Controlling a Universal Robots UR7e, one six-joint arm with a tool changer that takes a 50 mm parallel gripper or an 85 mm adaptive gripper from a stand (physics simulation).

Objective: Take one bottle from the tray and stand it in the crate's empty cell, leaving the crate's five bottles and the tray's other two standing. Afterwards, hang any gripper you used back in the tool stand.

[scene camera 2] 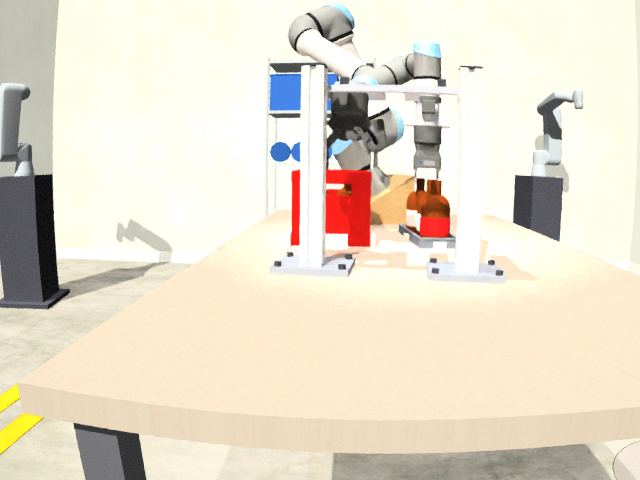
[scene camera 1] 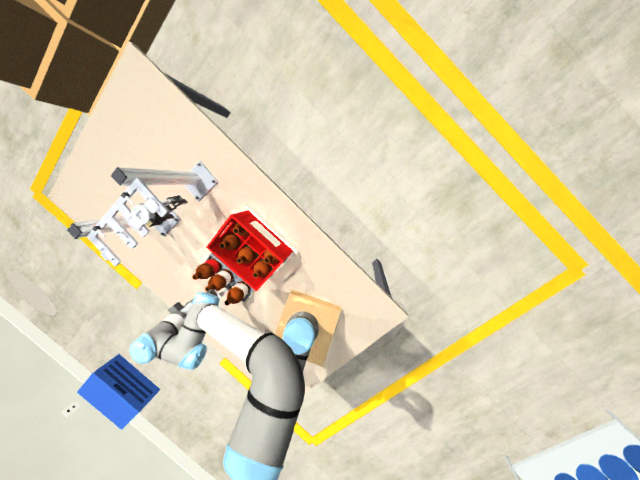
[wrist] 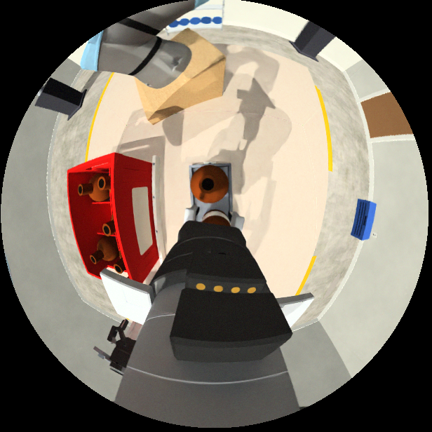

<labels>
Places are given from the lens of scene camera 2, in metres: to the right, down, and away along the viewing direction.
black adaptive gripper (scene camera 2: 349, 120): 0.06, -0.23, 0.98
red-labelled bottle (scene camera 2: 435, 209): 0.27, -0.07, 1.18
tool stand (scene camera 2: 315, 92): -0.01, -0.26, 0.87
The marked spots on the tool stand and the red-labelled bottle are 0.46 m apart.
</labels>
